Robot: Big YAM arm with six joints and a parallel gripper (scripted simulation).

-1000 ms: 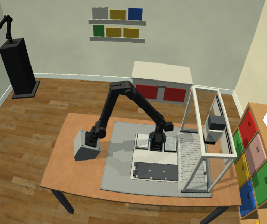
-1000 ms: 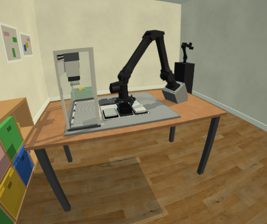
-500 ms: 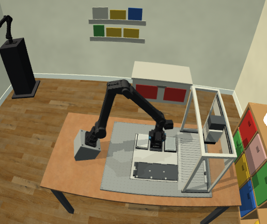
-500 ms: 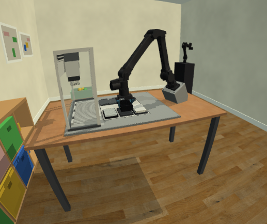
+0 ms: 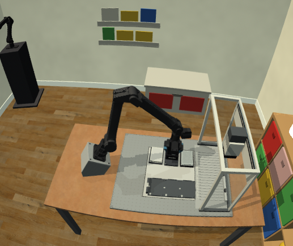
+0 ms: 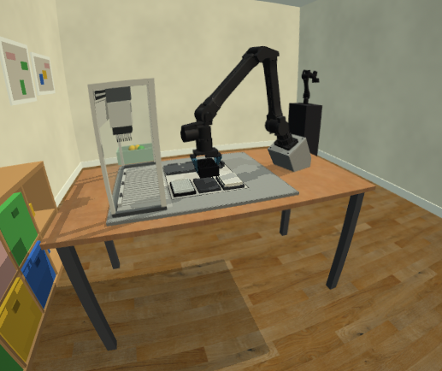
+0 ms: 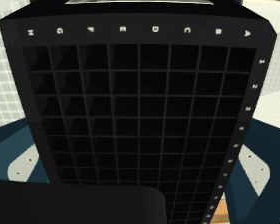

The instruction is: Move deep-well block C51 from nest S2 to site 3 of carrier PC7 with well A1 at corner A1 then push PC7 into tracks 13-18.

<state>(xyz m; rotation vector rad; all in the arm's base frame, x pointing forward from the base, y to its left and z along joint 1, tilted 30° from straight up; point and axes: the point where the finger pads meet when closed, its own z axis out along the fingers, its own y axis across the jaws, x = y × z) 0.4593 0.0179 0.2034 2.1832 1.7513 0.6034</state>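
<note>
My hand is 7 cm above the dark nest S2. Also, from my hand: post: 24 cm ahead, 17 cm above, 12 cm to the left; black deep-well block C51: 1 cm above; dark grey carrier PC7: 25 cm to the right, 6 cm below, 3 cm behind.
</note>
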